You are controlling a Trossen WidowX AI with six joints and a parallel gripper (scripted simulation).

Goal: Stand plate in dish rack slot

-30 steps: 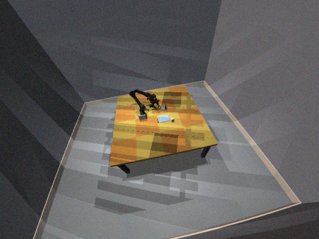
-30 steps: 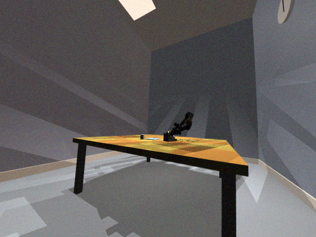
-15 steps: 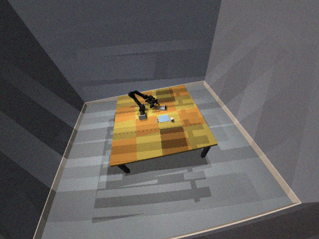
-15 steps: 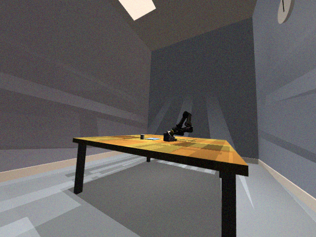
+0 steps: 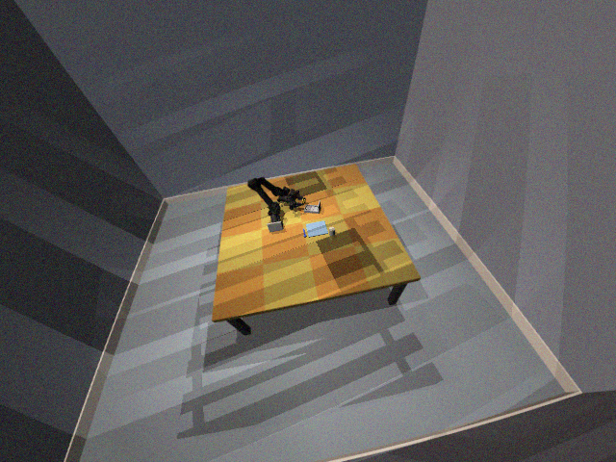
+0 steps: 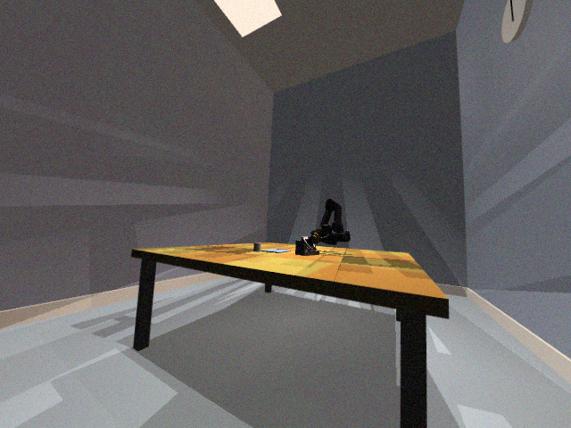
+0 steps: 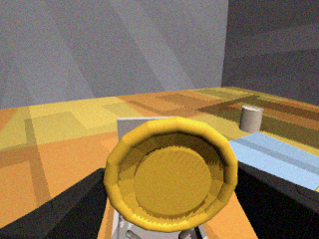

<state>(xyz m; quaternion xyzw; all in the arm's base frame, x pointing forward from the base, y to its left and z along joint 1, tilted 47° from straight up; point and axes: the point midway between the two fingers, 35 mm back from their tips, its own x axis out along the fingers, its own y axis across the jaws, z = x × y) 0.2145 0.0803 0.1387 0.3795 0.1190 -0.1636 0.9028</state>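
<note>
My gripper tip is 7 cm above the dish rack, 5 cm short of it and 1 cm to the left of it. Also, from my gripper tip: blue spoon 26 cm to the right, 9 cm below, 4 cm behind; yellow plate 1 cm behind; light blue mat 23 cm to the right, 9 cm below, 6 cm ahead.
</note>
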